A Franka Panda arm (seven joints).
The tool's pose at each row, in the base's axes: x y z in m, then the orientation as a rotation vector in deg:
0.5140, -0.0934, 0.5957, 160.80, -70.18, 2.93
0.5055, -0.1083, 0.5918, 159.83, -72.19, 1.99
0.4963, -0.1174, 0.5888, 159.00, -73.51, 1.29
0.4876, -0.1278, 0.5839, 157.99, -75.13, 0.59
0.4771, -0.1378, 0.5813, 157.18, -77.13, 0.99
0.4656, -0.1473, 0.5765, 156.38, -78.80, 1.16
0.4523, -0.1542, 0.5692, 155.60, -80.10, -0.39
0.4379, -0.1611, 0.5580, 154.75, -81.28, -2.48
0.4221, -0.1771, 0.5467, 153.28, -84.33, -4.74
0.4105, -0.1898, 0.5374, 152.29, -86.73, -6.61
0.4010, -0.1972, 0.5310, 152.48, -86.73, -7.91
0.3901, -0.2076, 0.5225, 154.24, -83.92, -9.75
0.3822, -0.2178, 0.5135, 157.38, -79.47, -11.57
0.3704, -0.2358, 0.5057, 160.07, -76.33, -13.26
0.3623, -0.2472, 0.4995, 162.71, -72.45, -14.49
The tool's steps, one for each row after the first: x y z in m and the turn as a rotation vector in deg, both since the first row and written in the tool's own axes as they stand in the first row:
0.0049, 0.0161, 0.0052, -0.37, -0.57, 1.43
0.0051, 0.0288, 0.0089, -0.78, -0.93, 2.42
0.0064, 0.0420, 0.0147, -1.21, -1.29, 3.63
0.0064, 0.0563, 0.0182, -1.02, -1.15, 5.05
0.0053, 0.0709, 0.0238, -0.99, -1.10, 6.27
0.0008, 0.0849, 0.0317, -1.53, -2.01, 7.21
-0.0046, 0.0994, 0.0434, -2.28, -3.21, 8.10
-0.0044, 0.1212, 0.0561, -2.77, -4.71, 10.25
-0.0036, 0.1378, 0.0665, -2.98, -6.02, 11.89
-0.0050, 0.1494, 0.0735, -3.11, -6.87, 11.80
-0.0054, 0.1639, 0.0828, -3.28, -8.01, 9.60
-0.0039, 0.1761, 0.0927, -2.87, -9.30, 6.06
0.0008, 0.1964, 0.1020, -2.15, -10.64, 3.45
0.0032, 0.2097, 0.1092, -1.56, -11.58, 0.46

